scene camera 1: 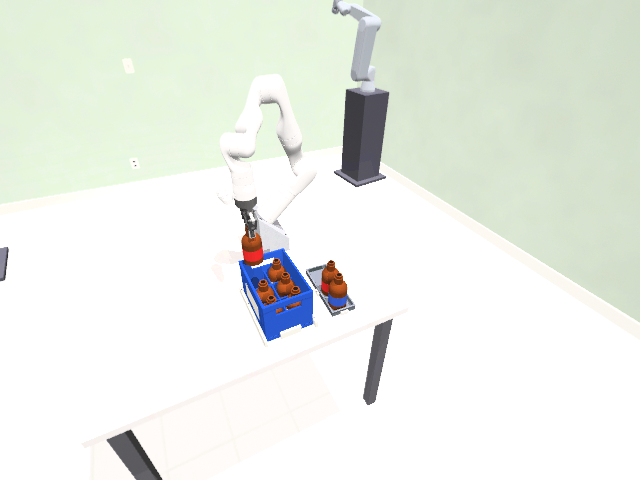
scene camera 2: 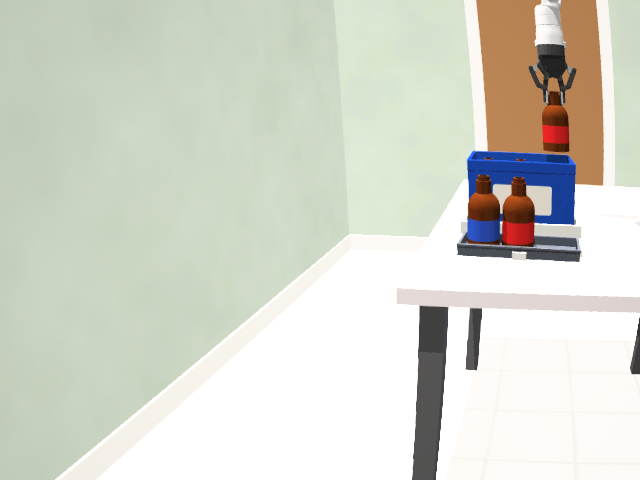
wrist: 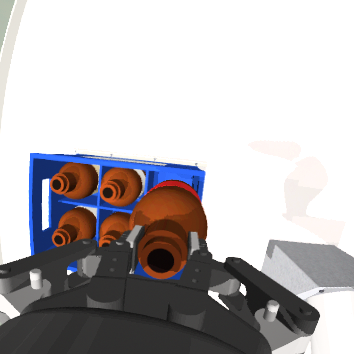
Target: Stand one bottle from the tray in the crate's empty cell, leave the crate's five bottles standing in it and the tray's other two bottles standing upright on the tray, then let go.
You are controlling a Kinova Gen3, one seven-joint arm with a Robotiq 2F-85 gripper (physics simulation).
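Places are measured from the arm's base along level axes (x right, y ahead, z up), in metres.
Pixels of known places: gripper, between the fingertips: [scene camera 1: 250, 234] [scene camera 2: 554, 105] [wrist: 164, 239]; arm's base, origin of its link: [scene camera 1: 265, 217] [wrist: 330, 296].
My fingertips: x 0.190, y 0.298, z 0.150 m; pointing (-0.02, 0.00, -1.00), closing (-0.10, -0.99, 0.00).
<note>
Ahead of a thing's pixels: the offset from my fingertips to its top centre. "spot": to the spot under its first point.
My gripper [scene camera 1: 251, 235] [scene camera 2: 554, 99] [wrist: 164, 239] is shut on the neck of a brown red-label bottle {dx +0.000, dy +0.000, dz +0.037 m} [scene camera 1: 252, 253] [scene camera 2: 555, 134] [wrist: 167, 212]. The bottle hangs about upright, its base slightly above rim height at the robot end of the blue crate {dx -0.032, dy +0.101, dz -0.134 m} [scene camera 1: 276, 324] [scene camera 2: 563, 193] [wrist: 40, 167]. It partly hides the empty cell in the wrist view. The crate's five bottles stand in it, four of them showing in the wrist view. On the grey tray {spot: dx -0.271, dy +0.022, dz -0.304 m} [scene camera 1: 316, 274] [scene camera 2: 560, 253], a blue-label bottle {dx -0.247, dy +0.214, dz -0.149 m} [scene camera 1: 338, 300] [scene camera 2: 483, 229] and a red-label bottle {dx -0.265, dy +0.136, dz -0.149 m} [scene camera 1: 325, 287] [scene camera 2: 518, 232] stand upright.
The crate and tray stand side by side on the white table [scene camera 2: 516, 298], near its edge. The crate's walls and inner dividers [wrist: 98, 187] bound the cells. The grey robot base [scene camera 1: 273, 235] [wrist: 305, 260] is close behind the crate. A second arm on a dark pedestal [scene camera 1: 364, 134] stands far back.
</note>
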